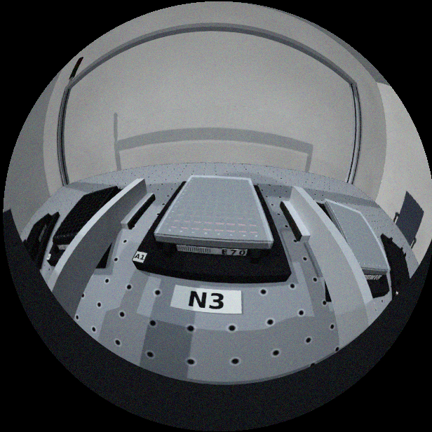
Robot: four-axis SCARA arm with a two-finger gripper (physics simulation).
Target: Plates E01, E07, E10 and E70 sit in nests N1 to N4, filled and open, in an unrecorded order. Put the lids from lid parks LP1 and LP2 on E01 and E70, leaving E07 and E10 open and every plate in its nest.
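Note:
A clear plate labelled E70 (212, 212) sits level in the black nest (210, 270) behind the N3 label, with faint pink rows near its front edge. From this low angle I cannot tell whether a lid is on it. My gripper (216, 189) is open and empty; its two pale fingers with dark pads appear left and right of the plate, with gaps between pads and plate. Another clear plate (361, 239) sits on a black base at the right, partly behind the right finger; its label is unreadable. Labels LP1 and LP2 do not show.
A black gridded block (86, 216) stands left of the left finger, with another dark fixture (41, 239) further left. A dark fixture (398, 265) stands at the far right. The perforated grey deck (210, 345) runs under everything. A dark blue panel (410, 217) shows beyond the right side.

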